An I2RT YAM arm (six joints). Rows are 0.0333 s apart.
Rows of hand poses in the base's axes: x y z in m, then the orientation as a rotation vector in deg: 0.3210 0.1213 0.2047 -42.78 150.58 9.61; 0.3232 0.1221 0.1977 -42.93 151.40 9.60; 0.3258 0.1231 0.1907 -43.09 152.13 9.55; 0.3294 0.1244 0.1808 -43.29 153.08 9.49; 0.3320 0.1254 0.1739 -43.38 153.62 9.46; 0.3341 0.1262 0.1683 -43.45 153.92 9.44; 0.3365 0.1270 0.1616 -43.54 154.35 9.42; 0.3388 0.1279 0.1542 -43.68 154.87 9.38
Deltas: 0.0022 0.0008 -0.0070 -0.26 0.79 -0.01; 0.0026 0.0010 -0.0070 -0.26 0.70 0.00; 0.0036 0.0013 -0.0099 -0.33 0.91 0.00; 0.0026 0.0010 -0.0069 -0.18 0.51 -0.02; 0.0021 0.0008 -0.0056 -0.11 0.29 0.00; 0.0024 0.0008 -0.0067 -0.15 0.41 0.00; 0.0023 0.0009 -0.0074 -0.19 0.50 0.02
